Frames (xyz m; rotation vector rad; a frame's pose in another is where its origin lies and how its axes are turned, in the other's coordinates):
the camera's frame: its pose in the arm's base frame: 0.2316 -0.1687 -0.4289 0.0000 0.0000 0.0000
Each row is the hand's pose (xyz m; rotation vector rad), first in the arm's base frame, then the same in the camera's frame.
Working: the arm's base frame: its pose in the camera's frame: -0.2316 0.1687 0.4289 0.0000 0.0000 0.0000

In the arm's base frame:
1: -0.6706 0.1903 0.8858 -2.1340 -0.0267 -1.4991
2: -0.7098 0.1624 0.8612 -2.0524 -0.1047 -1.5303
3: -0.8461 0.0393 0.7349 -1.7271 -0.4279 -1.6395
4: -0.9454 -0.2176 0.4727 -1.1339 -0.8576 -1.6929
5: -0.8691 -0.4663 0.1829 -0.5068 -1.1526 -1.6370
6: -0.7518 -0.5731 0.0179 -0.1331 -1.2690 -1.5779
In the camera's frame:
1: -0.9022 0.3590 1.3147 -2.1340 -0.0267 -1.4991
2: -0.9414 0.3311 1.2901 -2.0524 -0.1047 -1.5303
3: -1.0777 0.2080 1.1638 -1.7271 -0.4279 -1.6395
4: -1.1770 -0.0489 0.9016 -1.1339 -0.8576 -1.6929
5: -1.1007 -0.2976 0.6118 -0.5068 -1.1526 -1.6370
6: -0.9834 -0.4044 0.4468 -0.1331 -1.2690 -1.5779

